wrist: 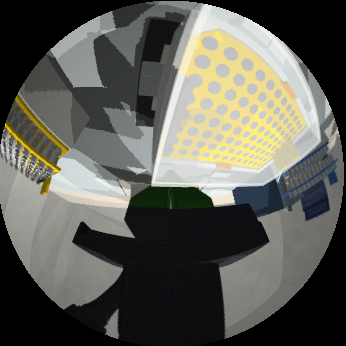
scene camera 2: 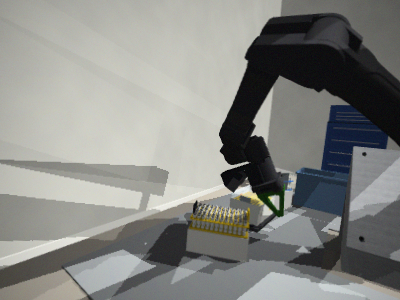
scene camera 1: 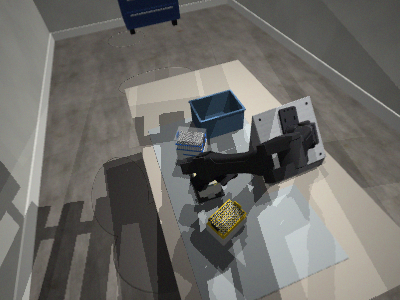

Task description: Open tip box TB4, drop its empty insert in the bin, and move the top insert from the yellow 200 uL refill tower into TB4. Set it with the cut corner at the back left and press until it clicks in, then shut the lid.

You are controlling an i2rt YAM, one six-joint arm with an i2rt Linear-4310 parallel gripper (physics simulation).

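Note:
Tip box TB4 [scene camera 2: 244,205] [wrist: 238,106] is a white box with a yellow empty insert, which shows pale through a translucent cover in the wrist view. In scene camera 1 my arm [scene camera 1: 234,162] hides most of it. My gripper [scene camera 2: 278,212] [wrist: 170,174] has green fingers, shut and empty, with the tips low at the box's near edge. The yellow 200 uL refill tower [scene camera 1: 226,218] [scene camera 2: 219,229] [wrist: 28,141] stands full of tips, apart from the box. The blue bin [scene camera 1: 216,111] [scene camera 2: 318,190] stands behind.
A blue refill tower [scene camera 1: 190,141] [wrist: 309,171] stands beside the bin. A dark flat block [wrist: 154,64] lies against TB4's side. The arm's grey base plate [scene camera 1: 264,125] is at the right. A blue drawer cabinet [scene camera 1: 149,12] [scene camera 2: 337,140] stands by the wall.

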